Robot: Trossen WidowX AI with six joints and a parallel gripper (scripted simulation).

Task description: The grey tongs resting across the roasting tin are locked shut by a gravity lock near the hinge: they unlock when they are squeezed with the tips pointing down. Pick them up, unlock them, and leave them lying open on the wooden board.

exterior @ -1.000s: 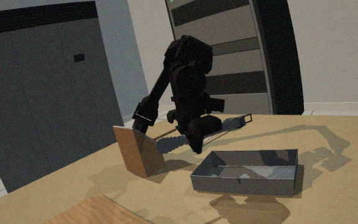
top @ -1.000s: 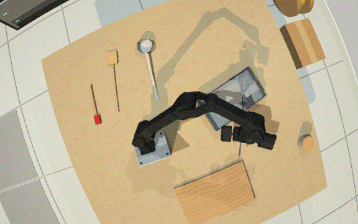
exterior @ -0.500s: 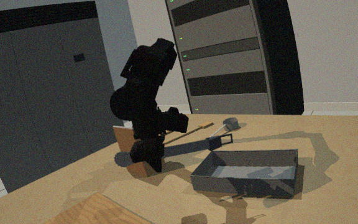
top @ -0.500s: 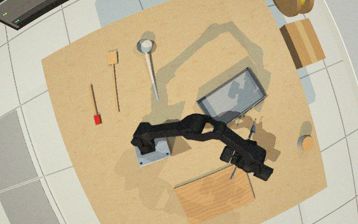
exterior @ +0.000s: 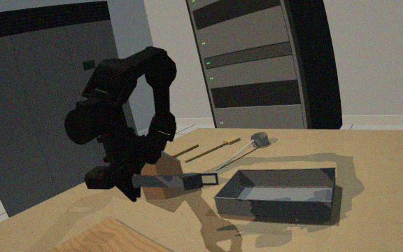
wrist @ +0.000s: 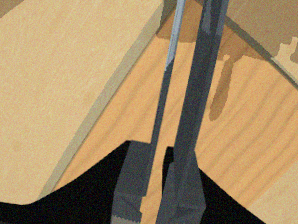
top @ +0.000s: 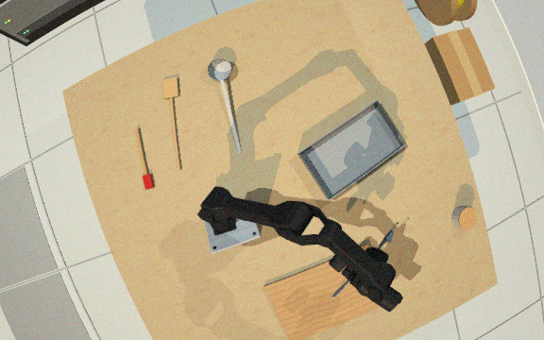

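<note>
Now: gripper tip 150 mm above the wooden board, 110 mm to the left of it and 90 mm past it. The rest, counted from my gripper tip: cork-lidded jar: 450 mm ahead, 130 mm below, 30 mm to the right; then grey roasting tin: 320 mm to the left, 130 mm below, 120 mm ahead; then red-tipped stick: 520 mm behind, 490 mm to the left, 150 mm below.
</note>
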